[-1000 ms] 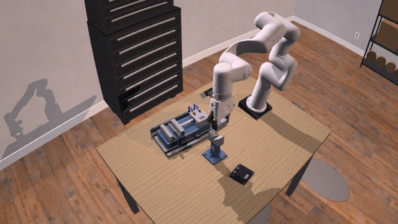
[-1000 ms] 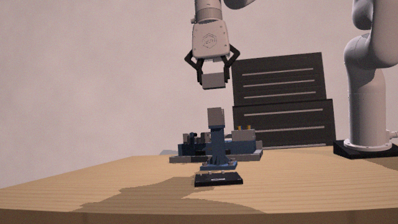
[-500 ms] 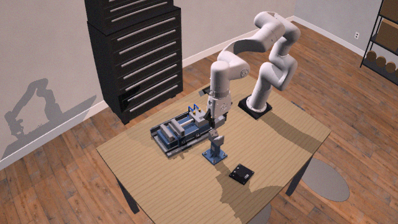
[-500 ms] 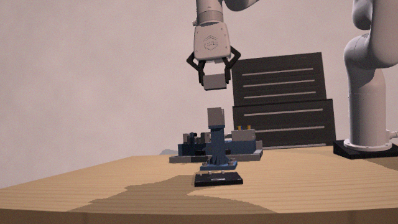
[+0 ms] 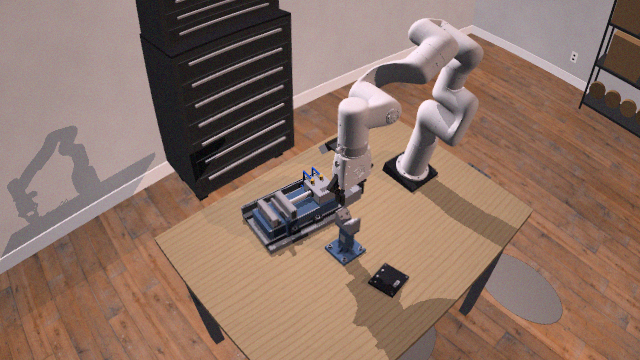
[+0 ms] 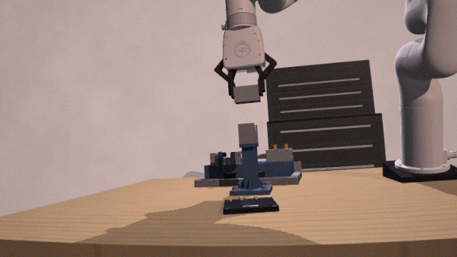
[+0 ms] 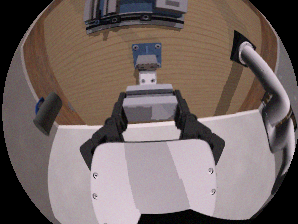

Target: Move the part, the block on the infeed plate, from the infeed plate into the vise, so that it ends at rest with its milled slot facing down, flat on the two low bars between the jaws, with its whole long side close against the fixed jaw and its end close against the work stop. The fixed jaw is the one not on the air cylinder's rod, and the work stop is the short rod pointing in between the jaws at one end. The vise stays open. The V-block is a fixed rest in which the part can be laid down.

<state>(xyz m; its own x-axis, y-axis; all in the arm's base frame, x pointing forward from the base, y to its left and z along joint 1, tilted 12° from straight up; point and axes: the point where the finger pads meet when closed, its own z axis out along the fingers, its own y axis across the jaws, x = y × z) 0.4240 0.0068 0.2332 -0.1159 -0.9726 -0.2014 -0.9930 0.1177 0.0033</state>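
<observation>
My hand is 10 mm to the left of the part and 10 mm above it. The rest, counted from my hand: air cylinder (80 mm behind, 180 mm to the right, 170 mm below); white cylinder rod (10 mm behind, 200 mm to the right, 170 mm below).
</observation>
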